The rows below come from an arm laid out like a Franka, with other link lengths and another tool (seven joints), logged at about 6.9 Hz.
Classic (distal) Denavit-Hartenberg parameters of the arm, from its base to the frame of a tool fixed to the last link. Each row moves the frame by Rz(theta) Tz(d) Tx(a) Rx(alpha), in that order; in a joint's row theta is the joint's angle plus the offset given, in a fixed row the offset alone. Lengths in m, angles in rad.
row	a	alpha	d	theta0
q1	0	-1.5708	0.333	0
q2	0	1.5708	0	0
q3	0.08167	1.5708	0.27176	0
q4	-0.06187	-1.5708	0	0
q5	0	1.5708	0.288	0
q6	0.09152	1.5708	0	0
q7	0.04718	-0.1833	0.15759	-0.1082
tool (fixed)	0	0	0.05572	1.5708
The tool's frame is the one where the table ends.
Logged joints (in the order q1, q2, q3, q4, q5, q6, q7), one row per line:
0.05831 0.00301 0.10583 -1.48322 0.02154 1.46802 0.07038
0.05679 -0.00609 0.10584 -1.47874 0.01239 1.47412 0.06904
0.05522 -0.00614 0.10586 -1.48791 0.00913 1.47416 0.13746
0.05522 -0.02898 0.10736 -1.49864 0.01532 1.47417 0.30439
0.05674 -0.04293 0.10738 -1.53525 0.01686 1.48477 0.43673
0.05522 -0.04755 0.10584 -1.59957 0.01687 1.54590 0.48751
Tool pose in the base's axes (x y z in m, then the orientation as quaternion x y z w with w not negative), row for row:
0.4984 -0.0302 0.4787 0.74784 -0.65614 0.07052 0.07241
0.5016 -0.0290 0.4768 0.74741 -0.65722 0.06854 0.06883
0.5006 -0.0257 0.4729 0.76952 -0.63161 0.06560 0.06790
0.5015 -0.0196 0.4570 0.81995 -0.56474 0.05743 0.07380
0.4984 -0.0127 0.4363 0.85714 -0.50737 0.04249 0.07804
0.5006 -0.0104 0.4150 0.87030 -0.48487 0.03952 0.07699
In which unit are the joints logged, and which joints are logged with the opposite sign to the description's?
The joints are logged in radians. Opposite sign: q2, q3, q5, q7.
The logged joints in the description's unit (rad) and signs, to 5 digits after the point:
0.05831 -0.00301 -0.10583 -1.48322 -0.02154 1.46802 -0.07038
0.05679 0.00609 -0.10584 -1.47874 -0.01239 1.47412 -0.06904
0.05522 0.00614 -0.10586 -1.48791 -0.00913 1.47416 -0.13746
0.05522 0.02898 -0.10736 -1.49864 -0.01532 1.47417 -0.30439
0.05674 0.04293 -0.10738 -1.53525 -0.01686 1.48477 -0.43673
0.05522 0.04755 -0.10584 -1.59957 -0.01687 1.54590 -0.48751

